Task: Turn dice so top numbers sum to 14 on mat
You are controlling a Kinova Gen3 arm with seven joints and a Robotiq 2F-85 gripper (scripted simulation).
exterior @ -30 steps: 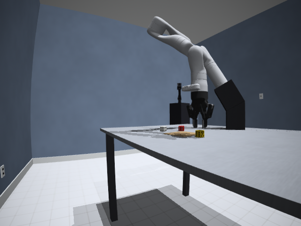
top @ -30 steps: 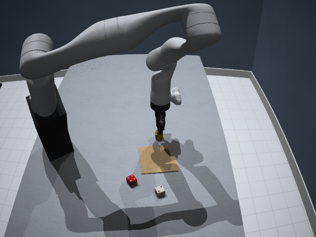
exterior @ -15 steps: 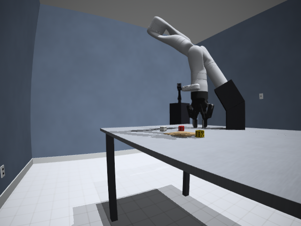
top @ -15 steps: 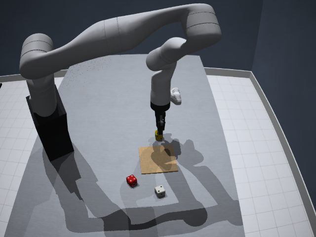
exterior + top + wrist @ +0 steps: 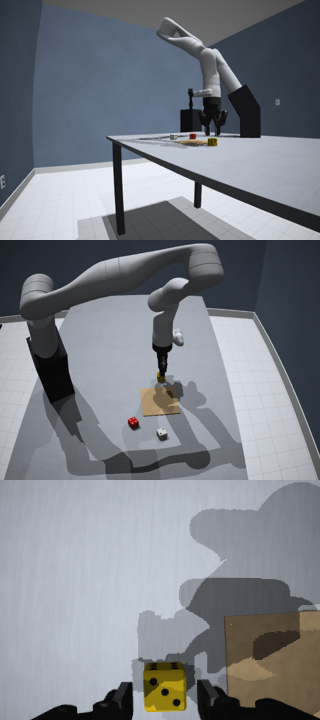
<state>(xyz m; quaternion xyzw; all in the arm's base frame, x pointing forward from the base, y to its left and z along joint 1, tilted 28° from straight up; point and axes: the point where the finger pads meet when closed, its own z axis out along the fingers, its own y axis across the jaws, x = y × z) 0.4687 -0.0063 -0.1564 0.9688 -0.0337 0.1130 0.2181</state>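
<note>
The yellow die lies 4 cm below my hand. From my hand the other things lie so: tan mat 12 cm to the right, 6 cm below, 3 cm behind; red die 22 cm to the right, 15 cm behind, 4 cm below; white die 28 cm to the right, 6 cm behind, 4 cm below.
</note>
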